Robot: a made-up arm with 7 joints. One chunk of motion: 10 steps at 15 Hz.
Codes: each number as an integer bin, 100 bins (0 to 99) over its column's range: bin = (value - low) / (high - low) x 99, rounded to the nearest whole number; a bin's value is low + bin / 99 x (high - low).
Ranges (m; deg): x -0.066..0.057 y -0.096..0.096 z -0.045..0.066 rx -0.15..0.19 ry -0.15..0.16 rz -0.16..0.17
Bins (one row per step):
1: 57 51 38 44 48 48
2: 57 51 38 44 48 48
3: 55 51 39 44 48 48
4: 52 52 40 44 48 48
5: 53 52 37 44 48 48
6: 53 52 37 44 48 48
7: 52 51 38 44 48 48
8: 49 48 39 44 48 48
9: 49 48 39 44 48 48
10: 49 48 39 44 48 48
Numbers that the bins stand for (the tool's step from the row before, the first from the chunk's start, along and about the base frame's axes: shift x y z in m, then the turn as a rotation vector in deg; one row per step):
1: 0.00482 0.00291 -0.00239 0.001 0.000 0.000
2: 0.00482 0.00291 -0.00239 0.001 0.000 0.000
3: 0.00233 0.00291 -0.00127 0.001 0.000 0.000
4: -0.00139 0.00485 -0.00015 0.001 0.000 0.000
5: -0.00015 0.00485 -0.00352 0.001 0.000 0.000
6: -0.00015 0.00485 -0.00352 0.001 0.000 0.000
7: -0.00139 0.00291 -0.00239 0.001 0.000 0.000
8: -0.00512 -0.00291 -0.00127 0.001 0.000 0.000
9: -0.00512 -0.00291 -0.00127 0.001 0.000 0.000
10: -0.00512 -0.00291 -0.00127 0.001 0.000 0.000

